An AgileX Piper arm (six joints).
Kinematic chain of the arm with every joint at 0, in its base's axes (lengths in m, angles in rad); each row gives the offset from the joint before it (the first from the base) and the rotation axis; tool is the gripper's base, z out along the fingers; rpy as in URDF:
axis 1: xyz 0 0 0.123 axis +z
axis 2: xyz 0 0 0 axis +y
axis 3: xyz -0.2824 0 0.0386 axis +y
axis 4: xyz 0.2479 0 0.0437 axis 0.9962 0 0.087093
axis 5: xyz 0 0 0 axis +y
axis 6: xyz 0.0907 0 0.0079 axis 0.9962 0 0.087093
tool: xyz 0 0 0 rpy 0 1.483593 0
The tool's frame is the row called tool.
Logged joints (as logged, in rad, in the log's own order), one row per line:
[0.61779, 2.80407, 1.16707, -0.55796, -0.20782, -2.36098]
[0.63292, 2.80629, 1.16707, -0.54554, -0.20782, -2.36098]
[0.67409, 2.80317, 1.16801, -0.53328, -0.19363, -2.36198]
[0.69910, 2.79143, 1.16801, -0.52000, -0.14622, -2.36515]
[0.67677, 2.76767, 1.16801, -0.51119, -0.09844, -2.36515]
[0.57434, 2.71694, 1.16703, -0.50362, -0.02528, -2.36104]
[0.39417, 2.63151, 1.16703, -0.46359, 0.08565, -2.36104]
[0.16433, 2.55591, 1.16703, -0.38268, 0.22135, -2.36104]
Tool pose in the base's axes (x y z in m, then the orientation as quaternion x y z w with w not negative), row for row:
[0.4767, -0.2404, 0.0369, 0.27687, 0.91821, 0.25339, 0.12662]
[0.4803, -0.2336, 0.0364, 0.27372, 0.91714, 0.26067, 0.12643]
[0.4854, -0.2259, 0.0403, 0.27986, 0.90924, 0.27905, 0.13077]
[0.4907, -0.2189, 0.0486, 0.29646, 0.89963, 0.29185, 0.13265]
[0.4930, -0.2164, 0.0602, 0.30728, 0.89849, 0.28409, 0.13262]
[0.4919, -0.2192, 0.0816, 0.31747, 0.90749, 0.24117, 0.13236]
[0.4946, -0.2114, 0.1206, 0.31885, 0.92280, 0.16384, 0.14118]
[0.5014, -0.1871, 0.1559, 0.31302, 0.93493, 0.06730, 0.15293]
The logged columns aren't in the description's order. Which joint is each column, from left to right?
Columns, left to right: axis 4, axis 2, axis 5, axis 1, axis 6, axis 3.
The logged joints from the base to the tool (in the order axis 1, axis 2, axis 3, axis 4, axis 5, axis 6), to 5 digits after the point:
[-0.55796, 2.80407, -2.36098, 0.61779, 1.16707, -0.20782]
[-0.54554, 2.80629, -2.36098, 0.63292, 1.16707, -0.20782]
[-0.53328, 2.80317, -2.36198, 0.67409, 1.16801, -0.19363]
[-0.52000, 2.79143, -2.36515, 0.69910, 1.16801, -0.14622]
[-0.51119, 2.76767, -2.36515, 0.67677, 1.16801, -0.09844]
[-0.50362, 2.71694, -2.36104, 0.57434, 1.16703, -0.02528]
[-0.46359, 2.63151, -2.36104, 0.39417, 1.16703, 0.08565]
[-0.38268, 2.55591, -2.36104, 0.16433, 1.16703, 0.22135]

